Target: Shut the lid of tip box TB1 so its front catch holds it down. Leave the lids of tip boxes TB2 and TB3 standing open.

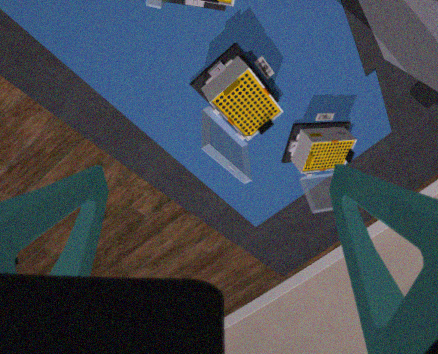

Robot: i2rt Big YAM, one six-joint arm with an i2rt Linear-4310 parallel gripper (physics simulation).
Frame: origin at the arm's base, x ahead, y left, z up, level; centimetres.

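Seen in the pictures: gripper, fingertip midpoint: (218, 177).
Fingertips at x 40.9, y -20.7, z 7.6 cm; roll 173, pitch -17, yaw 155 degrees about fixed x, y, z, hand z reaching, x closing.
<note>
Pixels of each thing's top centre, then the offset from my fingertips to it. "spot": a spot on its surface instead. Level surfaces: height alone.
- tip box at its top centre: (251, 111) dx -6.7, dy +24.8, dz -34.3 cm
- Tip box TB2 at its top centre: (332, 160) dx -18.3, dy +48.0, dz -34.3 cm
- third box at a spot on its surface: (202, 4) spot: dx -7.8, dy +7.2, dz -40.2 cm
- blue mat at its surface level: dz -41.8 cm
- dark table at its surface level: dz -42.1 cm
A tip box (245, 102) with a yellow tip rack stands on a dark base at upper centre; its tag is too blurred to read surely. Its clear lid (226, 145) stands open on the lower-left side. Tip box TB2 (327, 149) stands to the right, its clear lid (316, 194) open and partly behind the right finger. Part of a third box (202, 4) shows at the top edge. Which of the other two is TB1 I cannot tell. My gripper (218, 177) is open and empty, its green fingers spread wide, high above the table.
The boxes stand on a blue mat (165, 95) on a dark table (135, 150). A grey structure (407, 40) is at the upper right. Wooden floor (155, 220) and a pale surface (285, 310) with a white edge lie below.
</note>
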